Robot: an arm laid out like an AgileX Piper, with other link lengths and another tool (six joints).
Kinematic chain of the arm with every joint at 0, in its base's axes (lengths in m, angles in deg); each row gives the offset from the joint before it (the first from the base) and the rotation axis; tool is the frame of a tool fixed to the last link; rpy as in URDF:
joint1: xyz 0 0 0.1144 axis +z
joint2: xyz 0 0 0 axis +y
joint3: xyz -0.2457 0 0.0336 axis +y
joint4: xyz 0.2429 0 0.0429 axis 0.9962 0 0.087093
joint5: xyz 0 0 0 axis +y
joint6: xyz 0.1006 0 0.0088 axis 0.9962 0 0.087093
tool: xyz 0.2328 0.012 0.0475 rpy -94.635 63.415 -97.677
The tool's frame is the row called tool.
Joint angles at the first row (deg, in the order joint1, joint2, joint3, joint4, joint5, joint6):
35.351, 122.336, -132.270, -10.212, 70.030, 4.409
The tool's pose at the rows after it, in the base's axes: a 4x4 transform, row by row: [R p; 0 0 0 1], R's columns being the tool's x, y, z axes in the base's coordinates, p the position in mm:
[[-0.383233 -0.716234 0.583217 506.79], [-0.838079 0.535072 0.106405 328.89], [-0.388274 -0.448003 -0.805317 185.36], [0 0 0 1]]
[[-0.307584 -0.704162 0.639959 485.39], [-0.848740 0.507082 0.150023 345.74], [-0.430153 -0.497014 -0.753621 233.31], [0 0 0 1]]
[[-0.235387 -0.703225 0.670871 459.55], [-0.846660 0.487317 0.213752 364.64], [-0.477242 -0.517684 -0.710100 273.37], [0 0 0 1]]
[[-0.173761 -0.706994 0.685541 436.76], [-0.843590 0.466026 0.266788 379.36], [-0.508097 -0.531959 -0.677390 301.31], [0 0 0 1]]
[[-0.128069 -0.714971 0.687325 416.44], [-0.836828 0.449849 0.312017 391.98], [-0.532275 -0.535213 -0.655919 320.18], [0 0 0 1]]
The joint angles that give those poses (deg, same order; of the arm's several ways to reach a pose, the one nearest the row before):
39.097, 117.385, -132.268, -13.915, 70.259, 4.262
42.946, 112.971, -132.365, -16.409, 70.639, 4.166
46.434, 109.130, -132.360, -17.186, 70.671, 4.124
49.264, 106.412, -132.387, -17.549, 70.672, 3.742
51.657, 104.546, -132.489, -17.548, 70.776, 3.718

